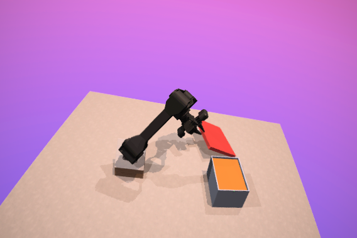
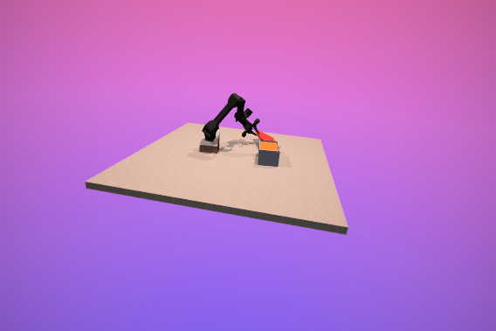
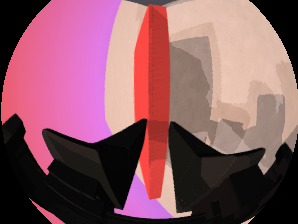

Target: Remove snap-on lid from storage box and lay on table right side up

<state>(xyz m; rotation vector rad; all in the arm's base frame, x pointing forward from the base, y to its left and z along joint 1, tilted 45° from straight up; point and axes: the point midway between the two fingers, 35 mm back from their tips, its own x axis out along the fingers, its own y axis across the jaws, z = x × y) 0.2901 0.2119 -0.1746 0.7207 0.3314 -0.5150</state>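
Now: the red lid 7 cm ahead of my gripper tip, 2 cm to the left of it and 3 cm below it. The rest, counted from my gripper tip: grey storage box (11 cm ahead, 31 cm to the right, 2 cm below).
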